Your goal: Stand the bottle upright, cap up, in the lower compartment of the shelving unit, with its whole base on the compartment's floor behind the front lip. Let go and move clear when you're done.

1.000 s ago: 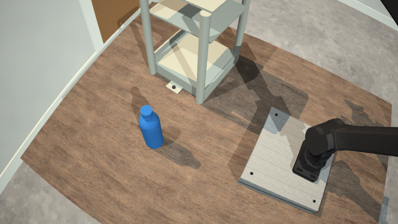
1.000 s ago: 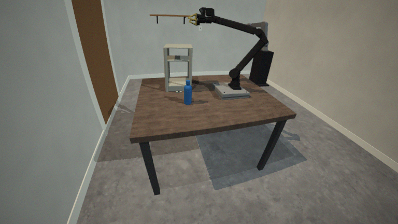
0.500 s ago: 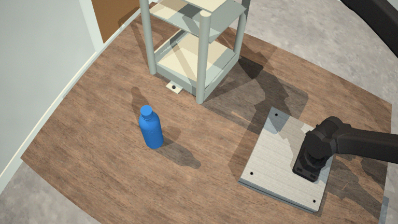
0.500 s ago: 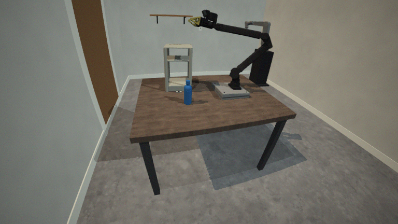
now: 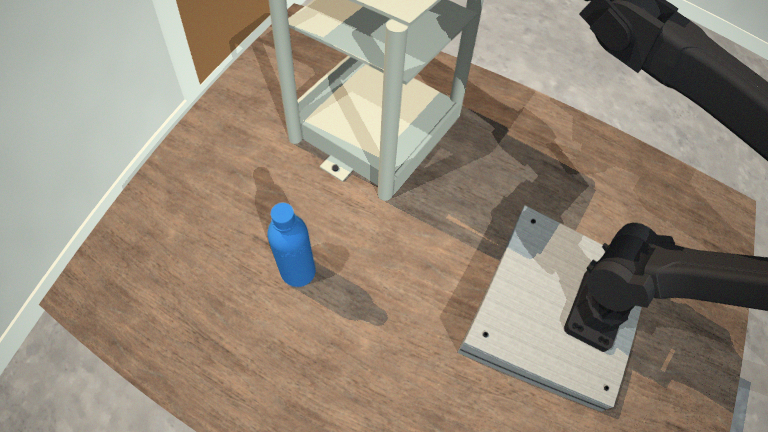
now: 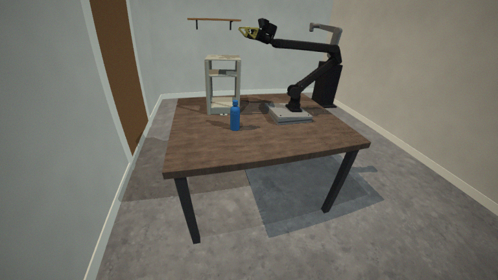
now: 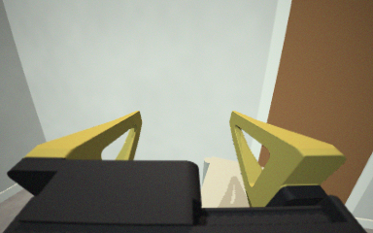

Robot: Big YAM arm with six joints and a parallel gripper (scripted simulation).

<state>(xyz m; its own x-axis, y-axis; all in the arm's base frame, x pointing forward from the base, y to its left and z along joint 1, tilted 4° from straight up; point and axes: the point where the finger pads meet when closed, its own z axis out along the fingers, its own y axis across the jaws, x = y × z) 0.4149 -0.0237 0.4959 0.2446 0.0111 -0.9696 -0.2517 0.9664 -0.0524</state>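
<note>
The blue bottle lies 60 mm ahead of my hand, 200 mm to the left of it and 440 mm below it.
</note>
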